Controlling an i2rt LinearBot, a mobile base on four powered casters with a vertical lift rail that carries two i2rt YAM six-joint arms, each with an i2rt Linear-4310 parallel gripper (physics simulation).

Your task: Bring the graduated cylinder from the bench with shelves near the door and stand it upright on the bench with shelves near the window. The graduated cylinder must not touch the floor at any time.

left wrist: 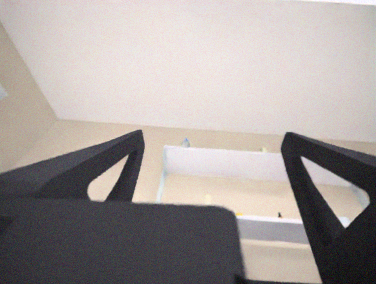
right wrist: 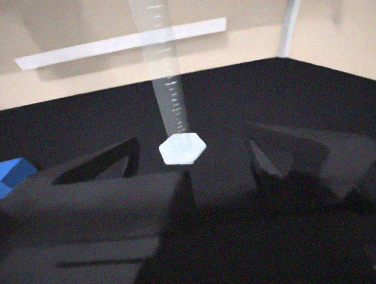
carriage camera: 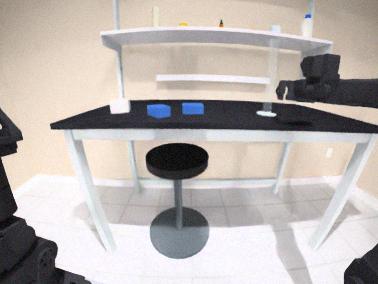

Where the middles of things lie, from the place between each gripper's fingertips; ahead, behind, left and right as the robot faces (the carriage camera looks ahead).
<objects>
I see my right gripper 12 cm short of the clear graduated cylinder (carriage camera: 274, 47), 3 cm to the right of it and 5 cm below it.
Now: the clear graduated cylinder 650 mm to the right of my left hand, 610 mm ahead of it and 20 mm above it.
</objects>
